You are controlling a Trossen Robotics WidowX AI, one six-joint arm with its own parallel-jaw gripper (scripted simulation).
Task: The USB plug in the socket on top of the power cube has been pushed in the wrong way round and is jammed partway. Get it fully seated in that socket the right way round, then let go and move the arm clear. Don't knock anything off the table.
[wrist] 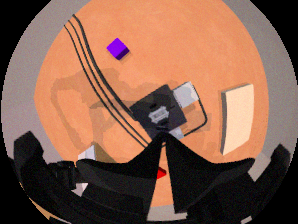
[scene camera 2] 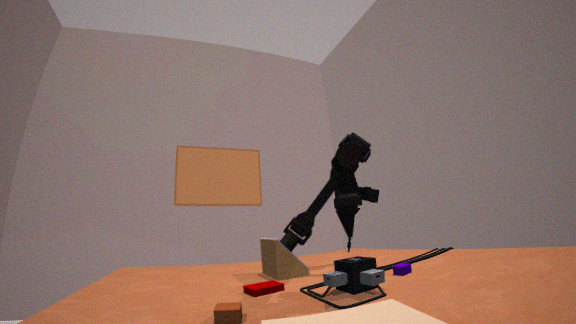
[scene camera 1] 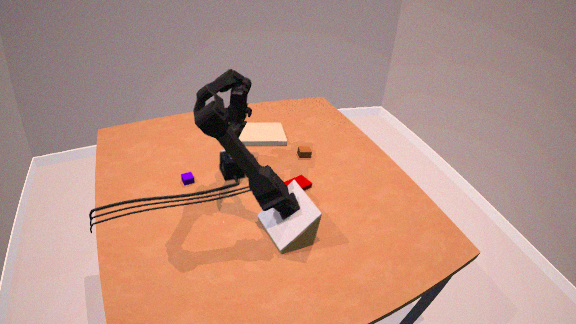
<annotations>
One and the same spot on a black power cube: (wrist: 164, 97) is (scene camera 1: 224, 153).
</annotations>
